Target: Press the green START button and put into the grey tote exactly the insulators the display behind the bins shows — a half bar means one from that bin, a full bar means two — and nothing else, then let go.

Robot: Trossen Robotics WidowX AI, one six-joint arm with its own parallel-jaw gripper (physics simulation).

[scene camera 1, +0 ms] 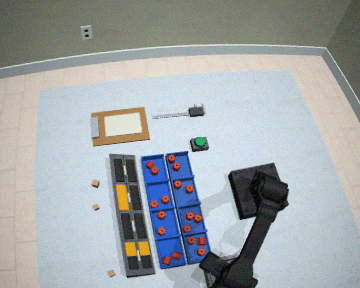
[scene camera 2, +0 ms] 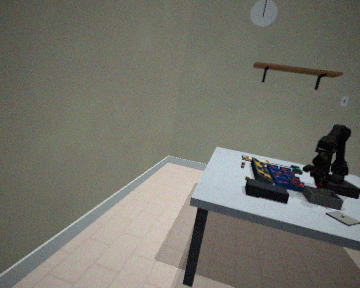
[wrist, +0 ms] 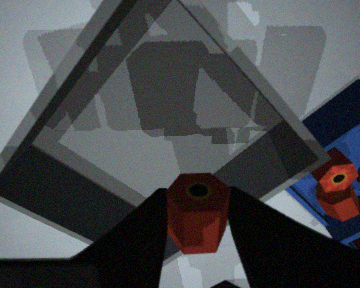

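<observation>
My gripper (wrist: 196, 196) is shut on a red hexagonal insulator (wrist: 198, 200), held upright above the near corner of the grey tote (wrist: 60, 195) (scene camera 2: 322, 197). The visible tote floor shows shadows and no insulator. In scene camera 1 the arm hides the fingertips and most of the tote. Two columns of blue bins (scene camera 1: 156, 190) (scene camera 1: 182, 200) hold red insulators, some lying on their sides. The display (scene camera 1: 115, 215) behind them shows one full yellow bar (scene camera 1: 122, 197) in its second row and two half bars (scene camera 1: 130, 248) (scene camera 1: 144, 248) in its bottom row. The green START button (scene camera 1: 200, 142) stands beyond the bins.
A clipboard (scene camera 1: 122, 125) and a caliper (scene camera 1: 196, 111) lie beyond the bins. Small wooden cubes (scene camera 1: 95, 183) (scene camera 1: 96, 207) (scene camera 1: 111, 273) lie behind the display. A long black box (scene camera 2: 266, 192) stands near the tote, and a flat grey tablet (scene camera 2: 342, 218) lies near the table edge.
</observation>
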